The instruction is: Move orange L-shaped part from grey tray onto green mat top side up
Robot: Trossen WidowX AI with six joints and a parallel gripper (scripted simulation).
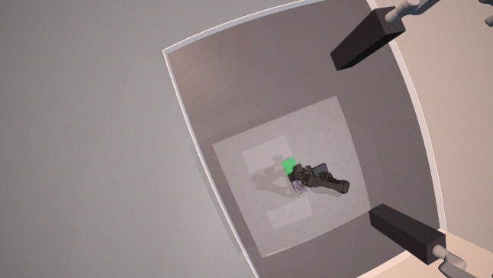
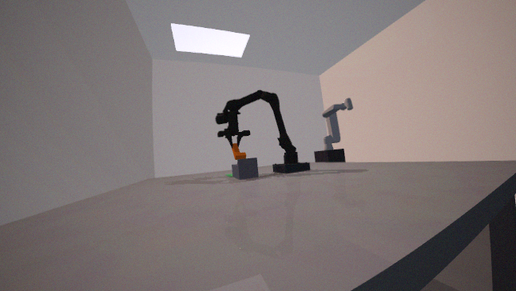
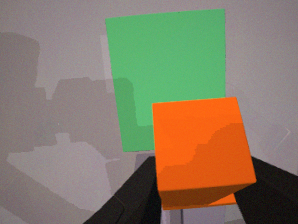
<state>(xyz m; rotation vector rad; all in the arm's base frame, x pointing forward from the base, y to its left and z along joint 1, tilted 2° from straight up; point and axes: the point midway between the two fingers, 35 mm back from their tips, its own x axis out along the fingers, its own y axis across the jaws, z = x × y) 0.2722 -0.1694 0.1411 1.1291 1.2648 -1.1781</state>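
My gripper tip is now 17 cm above the green mat. From my gripper tip the other things lie so: orange L-shaped part: 2 cm behind, 3 cm to the left, 3 cm below.
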